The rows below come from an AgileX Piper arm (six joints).
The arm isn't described. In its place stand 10 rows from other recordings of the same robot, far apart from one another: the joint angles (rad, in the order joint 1, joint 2, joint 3, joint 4, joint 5, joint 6), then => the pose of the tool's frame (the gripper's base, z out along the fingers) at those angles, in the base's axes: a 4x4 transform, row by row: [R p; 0 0 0 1], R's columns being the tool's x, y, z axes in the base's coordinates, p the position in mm.
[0.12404 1.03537 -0.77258 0.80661 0.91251 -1.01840] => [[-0.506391 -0.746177 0.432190 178.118], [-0.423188 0.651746 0.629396 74.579], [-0.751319 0.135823 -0.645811 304.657], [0 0 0 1]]
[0.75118 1.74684 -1.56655 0.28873 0.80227 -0.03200] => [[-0.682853 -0.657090 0.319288 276.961], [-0.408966 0.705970 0.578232 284.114], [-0.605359 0.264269 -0.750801 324.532], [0 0 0 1]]
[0.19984 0.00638 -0.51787 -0.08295 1.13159 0.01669] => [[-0.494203 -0.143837 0.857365 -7.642], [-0.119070 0.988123 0.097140 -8.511], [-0.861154 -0.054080 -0.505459 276.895], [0 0 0 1]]
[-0.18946 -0.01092 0.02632 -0.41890 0.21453 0.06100] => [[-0.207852 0.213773 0.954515 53.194], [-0.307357 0.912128 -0.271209 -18.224], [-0.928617 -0.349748 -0.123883 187.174], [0 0 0 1]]
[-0.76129 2.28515 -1.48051 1.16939 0.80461 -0.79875] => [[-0.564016 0.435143 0.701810 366.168], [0.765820 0.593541 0.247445 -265.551], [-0.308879 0.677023 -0.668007 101.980], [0 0 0 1]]
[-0.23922 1.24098 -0.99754 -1.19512 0.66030 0.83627] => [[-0.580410 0.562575 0.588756 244.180], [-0.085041 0.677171 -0.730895 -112.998], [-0.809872 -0.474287 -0.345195 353.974], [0 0 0 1]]
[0.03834 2.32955 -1.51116 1.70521 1.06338 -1.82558] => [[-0.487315 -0.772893 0.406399 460.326], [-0.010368 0.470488 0.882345 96.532], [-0.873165 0.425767 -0.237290 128.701], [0 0 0 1]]
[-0.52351 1.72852 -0.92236 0.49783 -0.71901 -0.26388] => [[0.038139 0.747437 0.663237 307.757], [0.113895 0.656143 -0.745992 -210.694], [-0.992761 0.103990 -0.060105 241.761], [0 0 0 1]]
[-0.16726 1.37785 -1.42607 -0.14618 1.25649 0.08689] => [[-0.876577 0.261152 0.404244 262.822], [0.189572 0.959422 -0.208736 -57.158], [-0.442352 -0.106340 -0.890515 382.166], [0 0 0 1]]
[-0.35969 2.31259 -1.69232 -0.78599 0.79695 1.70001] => [[0.039928 0.988645 0.144867 431.011], [0.801767 0.054822 -0.595116 -211.280], [-0.596301 0.139912 -0.790475 124.689], [0 0 0 1]]
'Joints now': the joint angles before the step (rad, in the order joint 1, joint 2, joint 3, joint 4, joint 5, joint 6). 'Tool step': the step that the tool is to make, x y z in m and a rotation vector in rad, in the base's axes. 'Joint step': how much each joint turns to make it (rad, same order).
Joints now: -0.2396 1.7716 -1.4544 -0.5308 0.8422 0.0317
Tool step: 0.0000 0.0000 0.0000 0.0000 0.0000 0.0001
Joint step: 0.0000 0.0000 0.0000 0.0001 -0.0001 -0.0001
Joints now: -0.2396 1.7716 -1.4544 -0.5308 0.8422 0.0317
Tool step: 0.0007 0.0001 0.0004 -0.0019 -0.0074 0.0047
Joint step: 0.0002 -0.0002 0.0001 -0.0011 -0.0087 0.0000
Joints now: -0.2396 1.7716 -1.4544 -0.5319 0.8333 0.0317
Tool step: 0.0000 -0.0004 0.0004 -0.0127 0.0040 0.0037
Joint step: 0.0011 0.0001 -0.0001 -0.0135 0.0010 0.0000
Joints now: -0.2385 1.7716 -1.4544 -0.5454 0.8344 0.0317
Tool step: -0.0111 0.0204 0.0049 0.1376 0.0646 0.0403
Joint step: 0.0200 -0.0399 0.0038 0.1925 0.0978 -0.1255
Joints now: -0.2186 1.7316 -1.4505 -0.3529 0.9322 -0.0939
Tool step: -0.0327 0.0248 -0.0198 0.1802 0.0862 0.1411
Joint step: -0.0028 -0.0966 0.1750 0.2545 0.0048 -0.2261
